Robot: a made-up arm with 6 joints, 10 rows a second.
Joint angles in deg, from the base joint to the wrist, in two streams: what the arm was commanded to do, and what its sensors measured. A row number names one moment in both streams.
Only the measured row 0 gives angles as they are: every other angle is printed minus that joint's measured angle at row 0.
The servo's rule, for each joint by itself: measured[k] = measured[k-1] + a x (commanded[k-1-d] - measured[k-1]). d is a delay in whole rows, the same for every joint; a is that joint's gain. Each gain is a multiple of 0.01, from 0.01 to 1. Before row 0 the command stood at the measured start. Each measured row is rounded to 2 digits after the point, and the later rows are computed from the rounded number. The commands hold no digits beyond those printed.
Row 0, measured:
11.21 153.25 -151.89 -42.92 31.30 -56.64
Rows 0 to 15, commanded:
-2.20 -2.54 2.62 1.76 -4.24 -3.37
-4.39 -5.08 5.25 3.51 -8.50 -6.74
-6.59 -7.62 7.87 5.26 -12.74 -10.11
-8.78 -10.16 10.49 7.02 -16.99 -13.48
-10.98 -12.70 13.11 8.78 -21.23 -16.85
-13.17 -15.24 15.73 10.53 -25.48 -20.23
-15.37 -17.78 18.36 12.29 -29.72 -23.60
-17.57 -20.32 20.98 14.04 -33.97 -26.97
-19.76 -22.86 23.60 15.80 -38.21 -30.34
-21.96 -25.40 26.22 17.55 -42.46 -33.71
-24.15 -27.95 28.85 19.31 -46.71 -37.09
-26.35 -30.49 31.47 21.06 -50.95 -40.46
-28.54 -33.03 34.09 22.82 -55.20 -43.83
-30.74 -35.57 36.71 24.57 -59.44 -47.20
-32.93 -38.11 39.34 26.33 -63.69 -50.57
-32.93 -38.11 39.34 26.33 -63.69 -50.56
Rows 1 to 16, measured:
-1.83 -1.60 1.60 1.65 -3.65 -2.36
-3.95 -3.79 3.83 3.40 -7.82 -5.43
-6.14 -6.20 6.29 5.15 -12.05 -8.71
-8.33 -8.69 8.85 6.91 -16.30 -12.05
-10.53 -11.22 11.45 8.67 -20.54 -15.41
-12.72 -13.75 14.06 10.42 -24.79 -18.78
-14.92 -16.29 16.68 12.18 -29.03 -22.15
-17.12 -18.83 19.30 13.93 -33.28 -25.52
-19.31 -21.37 21.92 15.69 -37.52 -28.89
-21.51 -23.91 24.54 17.44 -41.77 -32.26
-23.70 -26.46 27.17 19.20 -46.02 -35.64
-25.90 -29.00 29.79 20.95 -50.26 -39.01
-28.09 -31.54 32.41 22.71 -54.51 -42.38
-30.29 -34.08 35.03 24.46 -58.75 -45.75
-32.48 -36.62 37.66 26.22 -63.00 -49.12
-32.85 -37.56 38.68 26.32 -63.59 -50.13
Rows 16 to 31, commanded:
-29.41 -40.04 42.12 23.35 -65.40 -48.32
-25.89 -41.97 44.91 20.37 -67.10 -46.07
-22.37 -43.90 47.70 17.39 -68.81 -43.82
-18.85 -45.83 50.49 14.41 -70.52 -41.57
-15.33 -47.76 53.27 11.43 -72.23 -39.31
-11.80 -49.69 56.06 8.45 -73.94 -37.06
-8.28 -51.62 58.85 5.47 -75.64 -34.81
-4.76 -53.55 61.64 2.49 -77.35 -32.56
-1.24 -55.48 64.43 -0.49 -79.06 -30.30
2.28 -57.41 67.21 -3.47 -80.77 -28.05
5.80 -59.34 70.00 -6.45 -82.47 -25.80
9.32 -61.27 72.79 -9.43 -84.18 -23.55
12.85 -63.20 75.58 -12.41 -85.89 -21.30
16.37 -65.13 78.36 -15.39 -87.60 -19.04
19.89 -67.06 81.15 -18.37 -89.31 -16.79
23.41 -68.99 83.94 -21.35 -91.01 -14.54
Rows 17 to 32, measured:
-29.99 -39.12 40.78 23.53 -65.15 -48.86
-26.59 -40.92 43.30 20.56 -66.83 -46.91
-23.09 -42.80 45.98 17.58 -68.53 -44.75
-19.57 -44.71 48.73 14.60 -70.24 -42.52
-16.05 -46.63 51.50 11.62 -71.95 -40.27
-12.52 -48.56 54.28 8.64 -73.66 -38.02
-9.00 -50.49 57.07 5.66 -75.36 -35.77
-5.48 -52.42 59.86 2.68 -77.07 -33.52
-1.96 -54.35 62.65 -0.30 -78.78 -31.27
1.56 -56.28 65.43 -3.28 -80.49 -29.02
5.08 -58.21 68.22 -6.26 -82.19 -26.77
8.60 -60.14 71.01 -9.24 -83.90 -24.52
12.13 -62.07 73.80 -12.22 -85.61 -22.27
15.65 -64.00 76.58 -15.20 -87.32 -20.01
19.17 -65.93 79.37 -18.18 -89.03 -17.76
22.69 -67.86 82.16 -21.16 -90.73 -15.51

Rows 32 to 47, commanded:
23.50 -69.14 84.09 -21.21 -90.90 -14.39
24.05 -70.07 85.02 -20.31 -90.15 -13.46
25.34 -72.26 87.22 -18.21 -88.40 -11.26
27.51 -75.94 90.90 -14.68 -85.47 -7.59
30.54 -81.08 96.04 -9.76 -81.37 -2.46
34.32 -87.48 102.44 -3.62 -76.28 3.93
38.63 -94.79 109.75 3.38 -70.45 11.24
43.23 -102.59 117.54 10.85 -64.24 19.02
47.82 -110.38 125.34 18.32 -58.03 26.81
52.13 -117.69 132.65 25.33 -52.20 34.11
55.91 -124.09 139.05 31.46 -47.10 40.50
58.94 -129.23 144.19 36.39 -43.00 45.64
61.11 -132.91 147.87 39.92 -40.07 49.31
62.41 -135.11 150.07 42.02 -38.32 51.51
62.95 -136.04 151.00 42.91 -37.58 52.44
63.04 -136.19 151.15 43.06 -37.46 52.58
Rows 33 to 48, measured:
23.36 -68.67 83.34 -21.21 -90.88 -14.73
23.93 -69.55 84.36 -20.36 -90.25 -13.84
25.10 -71.26 86.10 -18.34 -88.66 -12.03
27.10 -74.21 89.03 -14.90 -85.92 -8.92
29.96 -78.54 93.31 -10.07 -82.01 -4.40
33.58 -84.17 98.88 -4.01 -77.08 1.43
37.77 -90.86 105.51 2.94 -71.38 8.30
42.30 -98.25 112.85 10.38 -65.24 15.80
46.88 -105.89 120.47 17.84 -59.04 23.51
51.24 -113.32 127.90 24.88 -53.16 30.93
55.12 -120.11 134.70 31.07 -47.95 37.63
58.29 -125.86 140.49 36.07 -43.69 43.24
60.63 -130.30 144.99 39.69 -40.58 47.49
62.11 -133.33 148.09 41.88 -38.64 50.30
62.81 -135.04 149.87 42.85 -37.73 51.80
63.00 -135.76 150.65 43.05 -37.50 52.35

